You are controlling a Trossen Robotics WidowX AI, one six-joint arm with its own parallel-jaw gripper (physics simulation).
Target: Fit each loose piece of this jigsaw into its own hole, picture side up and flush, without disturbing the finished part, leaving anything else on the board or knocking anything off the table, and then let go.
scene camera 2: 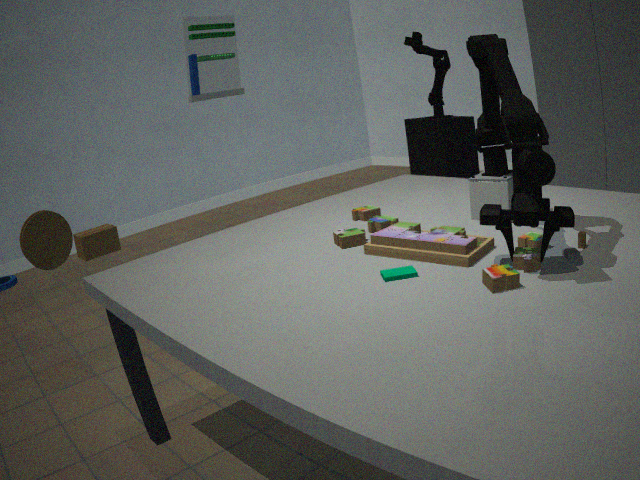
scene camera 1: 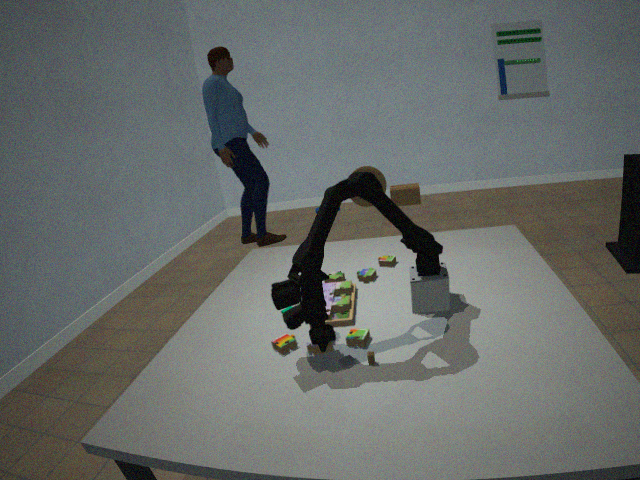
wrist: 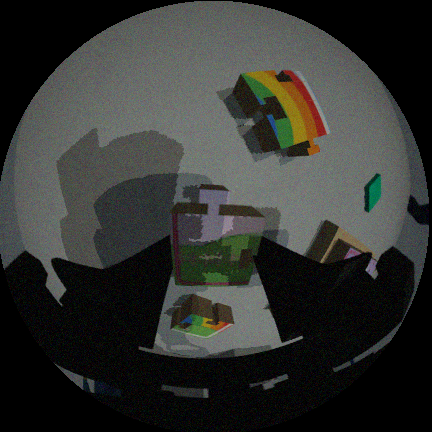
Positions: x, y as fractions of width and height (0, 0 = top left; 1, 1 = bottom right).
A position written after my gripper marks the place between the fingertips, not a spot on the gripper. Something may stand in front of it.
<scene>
My gripper shows in scene camera 2 (0.82, 0.54), in scene camera 1 (0.50, 0.72) and in the wrist view (0.49, 0.55).
</scene>
